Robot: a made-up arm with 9 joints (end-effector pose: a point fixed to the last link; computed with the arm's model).
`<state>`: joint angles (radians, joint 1 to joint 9).
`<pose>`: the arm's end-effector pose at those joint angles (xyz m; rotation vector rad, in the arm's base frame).
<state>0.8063 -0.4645 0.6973 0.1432 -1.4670 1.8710 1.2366 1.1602 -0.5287</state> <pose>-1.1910 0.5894 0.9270 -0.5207 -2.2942 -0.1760</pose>
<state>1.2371 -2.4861 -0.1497 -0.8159 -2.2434 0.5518 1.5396 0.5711 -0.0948</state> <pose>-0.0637 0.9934 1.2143 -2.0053 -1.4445 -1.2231</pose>
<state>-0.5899 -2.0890 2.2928 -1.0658 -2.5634 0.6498 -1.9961 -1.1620 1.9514</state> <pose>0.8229 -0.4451 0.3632 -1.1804 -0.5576 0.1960</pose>
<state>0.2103 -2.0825 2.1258 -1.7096 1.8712 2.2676 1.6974 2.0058 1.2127</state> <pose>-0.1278 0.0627 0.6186 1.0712 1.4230 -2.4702</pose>
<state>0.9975 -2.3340 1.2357 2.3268 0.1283 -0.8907 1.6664 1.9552 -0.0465</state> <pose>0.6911 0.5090 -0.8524 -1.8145 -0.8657 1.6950</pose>
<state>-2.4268 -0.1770 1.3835 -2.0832 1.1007 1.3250 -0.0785 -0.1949 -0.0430</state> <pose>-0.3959 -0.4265 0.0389 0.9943 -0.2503 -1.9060</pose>
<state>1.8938 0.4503 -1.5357 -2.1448 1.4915 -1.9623 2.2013 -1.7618 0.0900</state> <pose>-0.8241 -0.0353 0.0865 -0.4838 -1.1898 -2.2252</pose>
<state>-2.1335 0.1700 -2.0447 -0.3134 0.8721 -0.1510 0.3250 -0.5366 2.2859</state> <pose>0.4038 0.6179 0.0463 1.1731 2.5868 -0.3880</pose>
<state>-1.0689 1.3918 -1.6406 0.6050 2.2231 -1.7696 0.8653 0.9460 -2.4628</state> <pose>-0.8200 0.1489 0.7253 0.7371 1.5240 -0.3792</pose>
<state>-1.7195 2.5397 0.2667 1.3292 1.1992 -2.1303 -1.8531 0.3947 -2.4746</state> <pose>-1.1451 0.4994 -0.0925 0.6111 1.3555 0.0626</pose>
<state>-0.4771 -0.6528 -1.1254 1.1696 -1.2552 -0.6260 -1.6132 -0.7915 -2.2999</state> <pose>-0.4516 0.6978 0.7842 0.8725 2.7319 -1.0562</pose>
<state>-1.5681 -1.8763 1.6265 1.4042 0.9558 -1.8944 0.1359 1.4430 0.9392</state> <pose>0.1118 -0.0063 -0.9063 2.0550 0.7630 -2.0099</pose>
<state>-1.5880 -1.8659 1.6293 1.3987 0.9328 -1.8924 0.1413 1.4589 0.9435</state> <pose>0.1338 -0.0037 -0.9039 2.1039 0.7439 -2.0008</pose>
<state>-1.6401 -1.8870 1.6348 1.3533 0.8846 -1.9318 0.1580 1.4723 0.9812</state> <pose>0.2256 -0.0599 -0.9069 2.2600 0.5259 -1.9473</pose>
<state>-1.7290 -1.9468 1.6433 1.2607 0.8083 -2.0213 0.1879 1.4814 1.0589</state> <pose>0.3626 -0.2323 -0.8908 2.4696 0.0307 -1.8237</pose>
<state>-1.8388 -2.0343 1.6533 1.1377 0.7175 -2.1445 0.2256 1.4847 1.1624</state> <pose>0.4297 -0.5288 -0.8197 2.5656 -0.6801 -1.6290</pose>
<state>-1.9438 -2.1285 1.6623 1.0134 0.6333 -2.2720 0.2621 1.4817 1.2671</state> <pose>0.3430 -0.8401 -0.6992 -2.4346 1.3929 1.3928</pose>
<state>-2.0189 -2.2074 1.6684 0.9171 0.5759 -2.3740 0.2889 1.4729 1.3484</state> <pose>0.1734 -1.0417 -0.5815 -2.1718 1.8829 1.1858</pose>
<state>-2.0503 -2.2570 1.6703 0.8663 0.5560 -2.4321 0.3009 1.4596 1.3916</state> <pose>0.0532 -1.1219 -0.5144 -1.9939 2.1174 1.0863</pose>
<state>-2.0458 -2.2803 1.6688 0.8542 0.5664 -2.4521 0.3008 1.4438 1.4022</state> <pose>0.0207 -1.1363 -0.4993 -1.9482 2.1744 1.0813</pose>
